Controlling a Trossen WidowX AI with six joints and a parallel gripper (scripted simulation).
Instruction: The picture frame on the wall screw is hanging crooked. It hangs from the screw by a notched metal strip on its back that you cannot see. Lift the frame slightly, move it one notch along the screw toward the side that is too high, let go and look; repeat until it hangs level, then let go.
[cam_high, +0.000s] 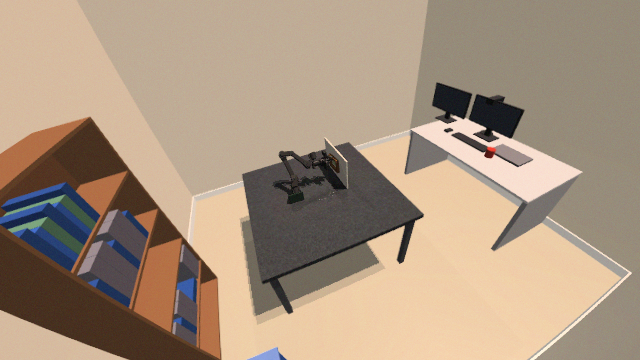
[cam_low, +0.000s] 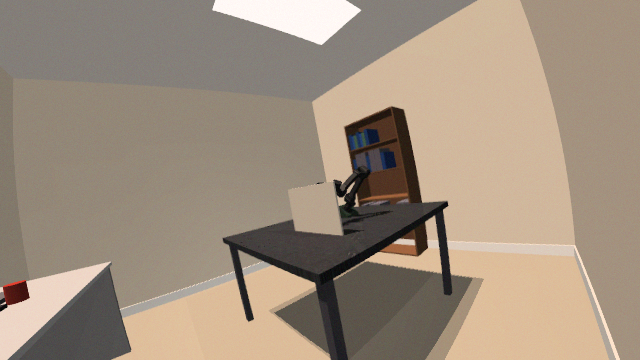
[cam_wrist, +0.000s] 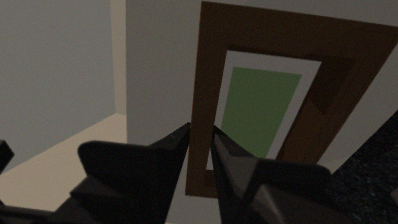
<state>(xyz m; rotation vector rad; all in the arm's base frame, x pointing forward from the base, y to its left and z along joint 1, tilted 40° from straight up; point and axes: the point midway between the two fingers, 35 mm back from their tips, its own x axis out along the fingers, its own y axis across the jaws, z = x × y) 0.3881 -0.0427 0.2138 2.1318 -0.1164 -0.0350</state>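
Now: gripper tip 5 cm above the picture frame and 1 cm to the left of it.
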